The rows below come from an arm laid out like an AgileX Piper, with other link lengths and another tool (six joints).
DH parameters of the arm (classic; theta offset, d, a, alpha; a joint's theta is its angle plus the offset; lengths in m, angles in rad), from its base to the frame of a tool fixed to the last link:
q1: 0 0.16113 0 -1.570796
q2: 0.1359 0 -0.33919 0
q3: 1.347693 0 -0.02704 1.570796
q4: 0 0.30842 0 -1.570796
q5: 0 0 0 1.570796
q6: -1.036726 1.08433 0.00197 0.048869
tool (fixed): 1.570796 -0.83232 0 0
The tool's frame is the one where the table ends.
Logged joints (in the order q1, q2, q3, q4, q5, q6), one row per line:
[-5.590 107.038 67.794 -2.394 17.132 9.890]
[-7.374 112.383 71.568 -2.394 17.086 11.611]
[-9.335 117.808 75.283 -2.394 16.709 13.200]
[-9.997 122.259 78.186 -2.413 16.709 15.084]
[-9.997 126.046 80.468 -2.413 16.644 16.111]
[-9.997 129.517 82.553 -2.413 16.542 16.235]
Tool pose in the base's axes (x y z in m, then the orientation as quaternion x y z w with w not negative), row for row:
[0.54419 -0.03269 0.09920 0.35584 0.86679 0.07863 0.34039]
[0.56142 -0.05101 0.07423 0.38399 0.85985 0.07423 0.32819]
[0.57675 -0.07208 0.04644 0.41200 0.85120 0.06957 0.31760]
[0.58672 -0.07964 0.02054 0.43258 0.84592 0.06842 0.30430]
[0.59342 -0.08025 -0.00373 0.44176 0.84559 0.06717 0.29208]
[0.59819 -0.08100 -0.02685 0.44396 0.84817 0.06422 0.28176]
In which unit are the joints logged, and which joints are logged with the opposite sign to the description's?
The joints are logged in degrees. Opposite sign: q3.
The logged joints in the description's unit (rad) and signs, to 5 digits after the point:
[-0.09756 1.86817 -1.18323 -0.04178 0.29901 0.17261]
[-0.12870 1.96145 -1.24910 -0.04178 0.29821 0.20265]
[-0.16293 2.05614 -1.31394 -0.04178 0.29163 0.23038]
[-0.17448 2.13382 -1.36460 -0.04211 0.29163 0.26327]
[-0.17448 2.19992 -1.40443 -0.04211 0.29049 0.28119]
[-0.17448 2.26050 -1.44082 -0.04211 0.28871 0.28335]

